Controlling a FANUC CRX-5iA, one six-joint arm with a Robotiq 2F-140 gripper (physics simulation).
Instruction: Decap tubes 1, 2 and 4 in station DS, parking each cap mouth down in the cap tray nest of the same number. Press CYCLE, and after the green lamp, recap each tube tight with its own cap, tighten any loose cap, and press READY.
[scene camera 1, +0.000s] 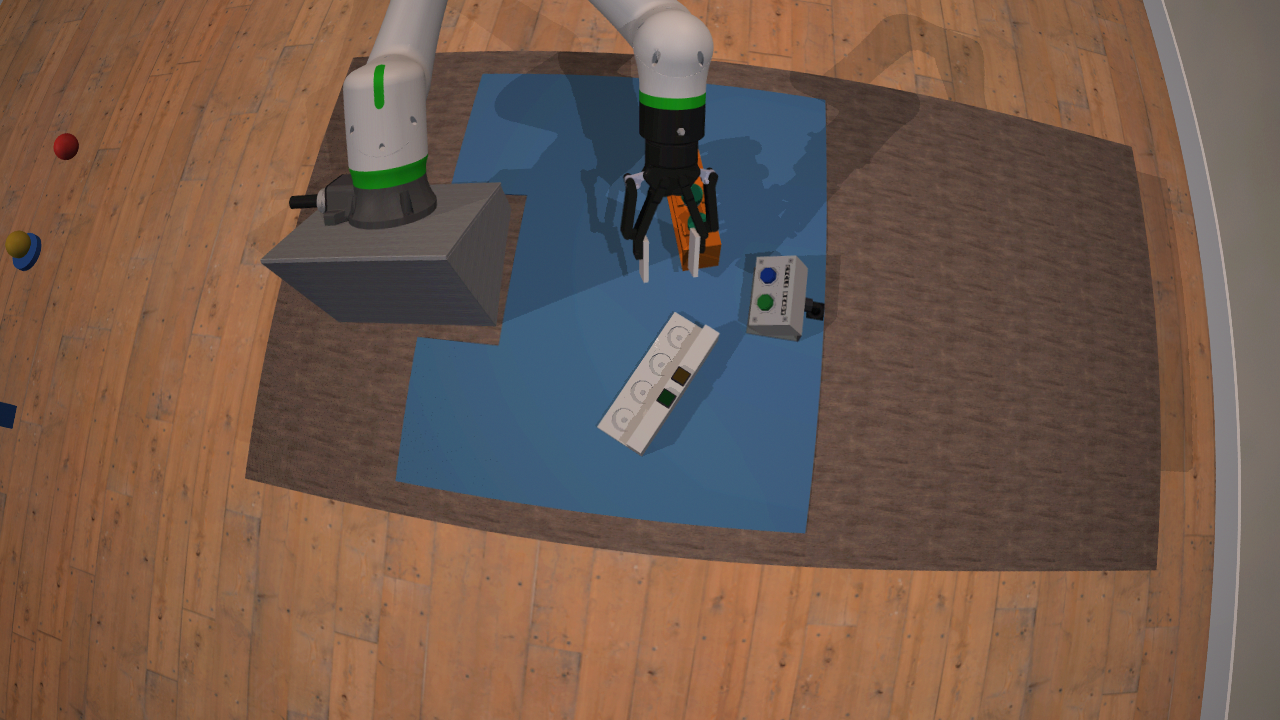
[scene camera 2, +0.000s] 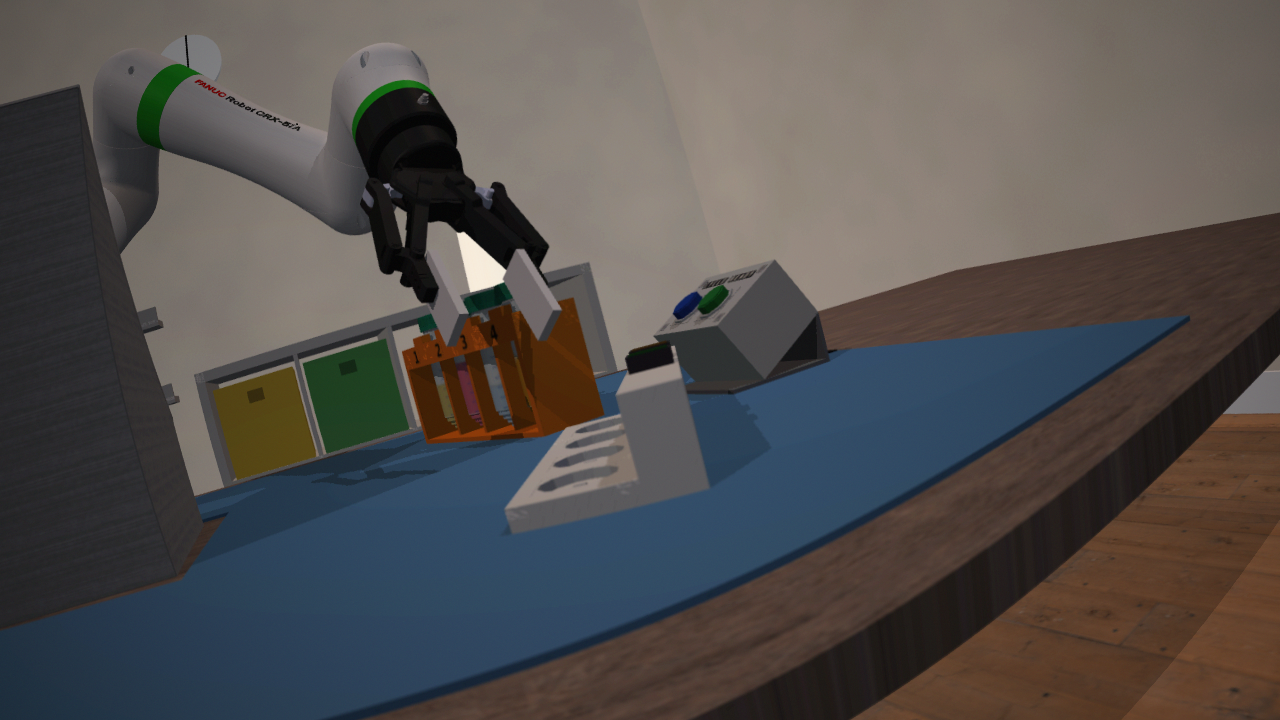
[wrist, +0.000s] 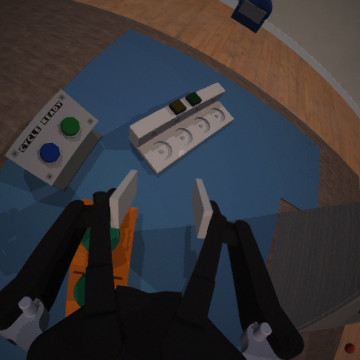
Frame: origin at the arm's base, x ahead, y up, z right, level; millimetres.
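Seen in the pictures: gripper, between the fingertips: (scene camera 1: 668, 274) (scene camera 2: 504, 327) (wrist: 164, 185); arm's base, origin of its link: (scene camera 1: 392, 212).
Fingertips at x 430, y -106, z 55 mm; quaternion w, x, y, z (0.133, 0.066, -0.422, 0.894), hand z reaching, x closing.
Offsets run from my fingertips to a thing's top centre.
My gripper (scene camera 1: 669, 261) (scene camera 2: 497, 308) (wrist: 164, 185) is partly open with nothing between its white pads, beside and above the front end of the orange tube station @[dx +24, dy +18, dz -152 mm] (scene camera 1: 703, 257) (scene camera 2: 569, 385) (wrist: 126, 250). Green caps (scene camera 1: 696, 221) (scene camera 2: 487, 296) (wrist: 113, 241) sit on tubes there; the fingers partly hide them, so I cannot tell each cap's seating. A pink-filled tube @[dx +18, dy +34, dz -177 mm] (scene camera 2: 468, 389) shows in the station. The white cap tray @[dx -7, dy -32, dz +151 mm] (scene camera 1: 637, 440) (scene camera 2: 666, 429) (wrist: 145, 127) has empty nests. Its amber lamp @[dx +27, dy -32, dz +148 mm] (scene camera 1: 681, 376) (wrist: 177, 106) and green lamp @[dx +7, dy -32, dz +183 mm] (scene camera 1: 666, 397) (wrist: 194, 98) look dark.
The button box @[dx +176, dy -1, dz +8 mm] (scene camera 1: 773, 320) (scene camera 2: 742, 331) has a blue CYCLE button @[dx +156, dy -10, dz -16 mm] (scene camera 1: 768, 275) (scene camera 2: 687, 305) (wrist: 49, 153) and a green READY button @[dx +152, dy -10, dz +29 mm] (scene camera 1: 765, 302) (scene camera 2: 713, 300) (wrist: 70, 126). A grey pedestal (scene camera 1: 402, 291) (scene camera 2: 80, 358) (wrist: 320, 260) stands left of the tray in scene camera 1.
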